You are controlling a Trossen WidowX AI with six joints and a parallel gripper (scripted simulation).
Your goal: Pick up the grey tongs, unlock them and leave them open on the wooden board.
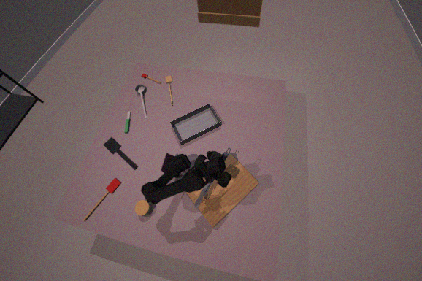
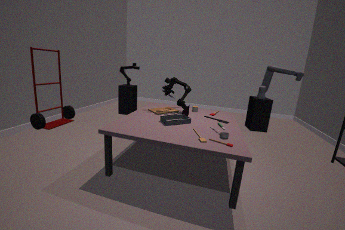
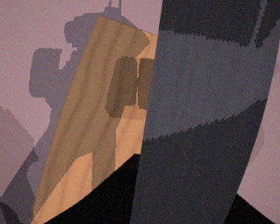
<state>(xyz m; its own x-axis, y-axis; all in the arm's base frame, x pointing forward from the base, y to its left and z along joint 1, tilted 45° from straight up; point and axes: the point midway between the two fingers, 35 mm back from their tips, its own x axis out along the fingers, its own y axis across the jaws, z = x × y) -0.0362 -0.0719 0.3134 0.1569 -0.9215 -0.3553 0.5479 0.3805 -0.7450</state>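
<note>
Now: gripper tip 5 cm past the wooden board, 1 cm to the left of it and 22 cm above it. Also, from my gripper tip: roasting tin 37 cm ahead, 19 cm to the left, 20 cm below; then round wooden pot 19 cm behind, 42 cm to the left, 19 cm below; then black spatula 14 cm ahead, 69 cm to the left, 22 cm below.
</note>
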